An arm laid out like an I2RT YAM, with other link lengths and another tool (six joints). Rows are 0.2 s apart.
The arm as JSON. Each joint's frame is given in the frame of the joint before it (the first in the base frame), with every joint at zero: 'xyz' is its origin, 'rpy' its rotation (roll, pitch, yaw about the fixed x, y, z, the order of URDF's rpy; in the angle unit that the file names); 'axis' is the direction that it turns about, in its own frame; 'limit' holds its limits. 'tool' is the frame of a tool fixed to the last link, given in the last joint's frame.
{
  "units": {
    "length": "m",
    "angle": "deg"
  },
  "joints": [
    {
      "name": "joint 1",
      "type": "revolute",
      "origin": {
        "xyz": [
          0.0,
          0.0,
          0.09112
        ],
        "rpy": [
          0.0,
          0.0,
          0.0
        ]
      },
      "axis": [
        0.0,
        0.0,
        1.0
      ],
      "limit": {
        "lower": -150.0,
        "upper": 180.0
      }
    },
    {
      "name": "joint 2",
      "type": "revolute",
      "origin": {
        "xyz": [
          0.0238,
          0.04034,
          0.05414
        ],
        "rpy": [
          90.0,
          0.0,
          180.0
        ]
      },
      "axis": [
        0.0,
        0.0,
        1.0
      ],
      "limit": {
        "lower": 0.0,
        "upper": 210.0
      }
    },
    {
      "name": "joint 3",
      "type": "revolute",
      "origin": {
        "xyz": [
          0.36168,
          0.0,
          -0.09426
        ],
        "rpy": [
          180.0,
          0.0,
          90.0
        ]
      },
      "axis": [
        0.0,
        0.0,
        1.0
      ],
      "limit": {
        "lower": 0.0,
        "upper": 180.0
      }
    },
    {
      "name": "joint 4",
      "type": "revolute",
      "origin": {
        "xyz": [
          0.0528,
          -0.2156,
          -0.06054
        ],
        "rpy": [
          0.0,
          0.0,
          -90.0
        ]
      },
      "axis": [
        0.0,
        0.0,
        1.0
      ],
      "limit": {
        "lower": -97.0,
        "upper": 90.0
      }
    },
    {
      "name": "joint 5",
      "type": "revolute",
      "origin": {
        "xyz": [
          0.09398,
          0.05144,
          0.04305
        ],
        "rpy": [
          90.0,
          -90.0,
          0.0
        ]
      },
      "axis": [
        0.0,
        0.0,
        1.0
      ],
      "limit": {
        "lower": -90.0,
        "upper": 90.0
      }
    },
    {
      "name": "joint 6",
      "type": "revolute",
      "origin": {
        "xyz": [
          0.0,
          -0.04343,
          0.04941
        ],
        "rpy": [
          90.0,
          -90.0,
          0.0
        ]
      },
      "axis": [
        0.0,
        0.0,
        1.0
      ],
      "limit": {
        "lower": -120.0,
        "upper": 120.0
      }
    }
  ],
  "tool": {
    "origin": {
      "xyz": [
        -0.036,
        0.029,
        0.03
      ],
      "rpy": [
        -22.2,
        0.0,
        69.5
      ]
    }
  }
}
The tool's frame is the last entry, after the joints.
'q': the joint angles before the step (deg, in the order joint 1, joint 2, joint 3, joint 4, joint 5, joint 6). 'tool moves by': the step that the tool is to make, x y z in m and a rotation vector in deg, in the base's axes. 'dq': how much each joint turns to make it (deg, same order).
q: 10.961 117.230 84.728 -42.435 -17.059 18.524
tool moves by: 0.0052 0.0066 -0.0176 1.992 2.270 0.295
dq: 0.399 2.498 0.000 0.883 -2.294 0.726
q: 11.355 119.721 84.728 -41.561 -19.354 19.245
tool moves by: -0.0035 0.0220 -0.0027 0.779 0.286 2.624
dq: 2.487 0.458 -0.007 0.376 -0.832 0.061
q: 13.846 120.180 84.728 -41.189 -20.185 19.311
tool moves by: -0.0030 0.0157 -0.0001 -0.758 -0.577 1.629
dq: 1.986 0.000 -0.009 0.423 0.940 0.150
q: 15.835 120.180 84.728 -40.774 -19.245 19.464
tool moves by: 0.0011 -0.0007 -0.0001 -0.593 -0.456 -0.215
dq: -0.016 0.007 0.002 0.290 0.722 0.027
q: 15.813 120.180 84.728 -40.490 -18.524 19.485
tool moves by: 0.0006 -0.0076 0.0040 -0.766 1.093 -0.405
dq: -0.875 -0.005 1.689 -3.137 0.328 -0.591
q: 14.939 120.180 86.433 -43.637 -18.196 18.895
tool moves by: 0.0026 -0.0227 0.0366 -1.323 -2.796 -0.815
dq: -2.643 -2.622 4.590 -5.508 1.465 -2.338
